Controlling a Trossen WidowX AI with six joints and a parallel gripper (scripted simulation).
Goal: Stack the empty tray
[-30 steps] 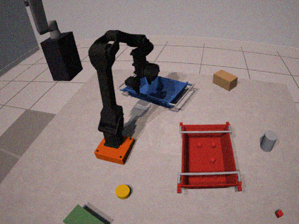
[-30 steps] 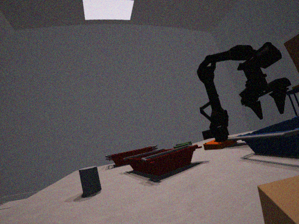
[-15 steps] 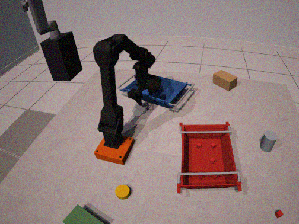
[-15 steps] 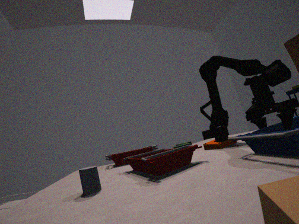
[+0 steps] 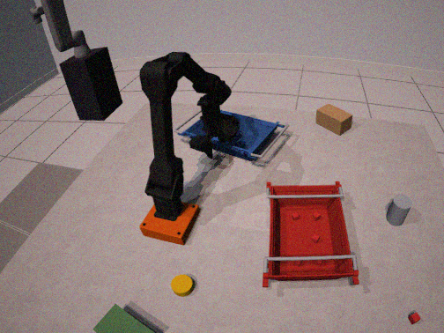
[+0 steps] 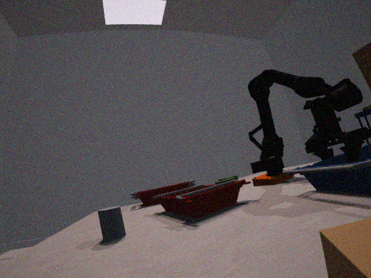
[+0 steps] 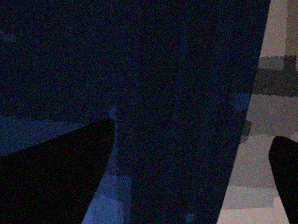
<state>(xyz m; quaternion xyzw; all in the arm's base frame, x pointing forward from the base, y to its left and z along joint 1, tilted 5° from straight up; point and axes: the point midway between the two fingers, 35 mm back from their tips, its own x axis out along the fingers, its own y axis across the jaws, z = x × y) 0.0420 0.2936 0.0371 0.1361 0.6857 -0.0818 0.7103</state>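
Now: gripper tip 90 mm to the right of the blue tray, 30 mm below it and 30 mm short of it. From my gripper tip the other things lie so: tan box (390 mm ahead, 260 mm to the left, 20 mm above); then yellow disc (490 mm to the right, 70 mm ahead); then grey cylinder (580 mm ahead, 190 mm to the right, 20 mm above).
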